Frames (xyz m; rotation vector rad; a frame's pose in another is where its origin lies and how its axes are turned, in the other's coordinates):
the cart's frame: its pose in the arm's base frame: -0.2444 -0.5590 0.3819 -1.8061 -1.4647 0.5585
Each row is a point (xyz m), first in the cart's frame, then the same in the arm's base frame.
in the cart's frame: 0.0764 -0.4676 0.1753
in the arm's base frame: -0.6516 -0.4004 0.6353
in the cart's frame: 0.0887 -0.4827 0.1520
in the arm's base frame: -0.6413 -0.3936 0.6631
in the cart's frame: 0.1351 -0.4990 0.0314
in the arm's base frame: -0.5527 -0.3799 0.7575
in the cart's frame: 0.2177 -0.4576 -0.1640
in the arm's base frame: -0.3638 -0.3562 0.8597
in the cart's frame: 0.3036 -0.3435 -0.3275
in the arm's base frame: -0.1504 -0.3268 0.8865
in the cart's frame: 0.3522 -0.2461 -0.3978
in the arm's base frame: -0.0246 -0.3069 0.8625
